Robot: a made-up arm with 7 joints.
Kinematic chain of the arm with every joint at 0, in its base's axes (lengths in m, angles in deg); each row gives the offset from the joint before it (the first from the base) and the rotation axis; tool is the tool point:
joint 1: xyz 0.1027 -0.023 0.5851 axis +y
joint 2: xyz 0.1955 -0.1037 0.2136 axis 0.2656 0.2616 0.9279
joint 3: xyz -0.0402 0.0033 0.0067 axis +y
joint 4: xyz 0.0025 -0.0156 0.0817 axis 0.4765 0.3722 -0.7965
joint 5: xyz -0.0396 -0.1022 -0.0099 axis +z
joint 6: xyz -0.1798 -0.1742 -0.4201 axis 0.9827 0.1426 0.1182
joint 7: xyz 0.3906 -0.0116 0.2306 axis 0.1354 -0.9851 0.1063
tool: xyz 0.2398 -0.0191 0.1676
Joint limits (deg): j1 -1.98..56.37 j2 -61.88..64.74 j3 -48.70..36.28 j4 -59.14..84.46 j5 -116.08..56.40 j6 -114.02..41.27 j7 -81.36..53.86
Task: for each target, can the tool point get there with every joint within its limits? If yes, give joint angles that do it. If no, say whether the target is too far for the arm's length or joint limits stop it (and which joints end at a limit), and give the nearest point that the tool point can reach.
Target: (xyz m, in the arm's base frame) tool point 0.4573 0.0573 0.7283
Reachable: yes | joints 3.09 -48.36 -8.08 -4.89 34.75 -66.83 38.75
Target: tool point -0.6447 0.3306 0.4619
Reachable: no: joint limits stop it (at a limit: joint 1, joint 4, joint 6) | nearest point -0.3923 0.2096 0.5600 | short by 0.297 m
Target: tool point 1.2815 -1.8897 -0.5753
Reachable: no: too far | nearest point 0.7308 -0.7330 0.1611 | short by 1.478 m
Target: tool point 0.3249 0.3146 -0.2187
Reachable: no: joint limits stop it (at a limit: joint 1, joint 2, joint 3, joint 4, joint 6) | nearest point 0.3451 0.2410 -0.1134 | short by 0.130 m
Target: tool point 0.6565 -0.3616 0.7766
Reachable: yes | joints 31.61 -16.49 -5.18 -2.97 12.29 -6.13 34.33
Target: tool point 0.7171 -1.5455 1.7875
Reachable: no: too far | nearest point 0.4832 -0.7678 1.2486 | short by 0.975 m
